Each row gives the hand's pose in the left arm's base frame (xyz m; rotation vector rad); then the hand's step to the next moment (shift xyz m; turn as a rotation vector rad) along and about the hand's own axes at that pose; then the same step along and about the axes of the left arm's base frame.
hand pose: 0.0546 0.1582 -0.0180 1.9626 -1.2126 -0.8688
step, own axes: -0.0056 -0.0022 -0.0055 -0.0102 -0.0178 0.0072
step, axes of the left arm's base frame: 0.0035 0.0070 0.0024 -0.0009 0.0142 -0.0164
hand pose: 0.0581 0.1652 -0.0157 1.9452 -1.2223 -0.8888
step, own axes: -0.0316 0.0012 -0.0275 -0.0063 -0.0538 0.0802
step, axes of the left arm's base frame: 0.0115 0.0336 0.0222 -0.0424 0.0099 -0.0864
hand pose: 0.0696 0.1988 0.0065 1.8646 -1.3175 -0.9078
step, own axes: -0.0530 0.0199 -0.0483 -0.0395 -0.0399 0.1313
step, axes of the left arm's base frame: 0.0176 0.0516 0.0507 -0.1001 0.0315 -0.0968
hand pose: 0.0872 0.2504 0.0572 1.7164 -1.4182 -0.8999
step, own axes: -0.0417 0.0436 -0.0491 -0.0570 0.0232 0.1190
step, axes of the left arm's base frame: 0.0152 0.0402 0.0649 -0.1225 0.0416 -0.0349
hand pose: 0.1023 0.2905 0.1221 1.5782 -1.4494 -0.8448
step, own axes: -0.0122 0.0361 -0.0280 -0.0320 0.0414 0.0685
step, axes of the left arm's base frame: 0.0073 0.0153 0.0441 -0.0829 0.0229 0.0051
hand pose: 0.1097 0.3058 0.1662 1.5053 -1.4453 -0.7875
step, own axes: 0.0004 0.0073 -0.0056 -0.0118 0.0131 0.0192
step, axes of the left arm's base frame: 0.0020 0.0010 0.0089 -0.0242 0.0093 0.0024
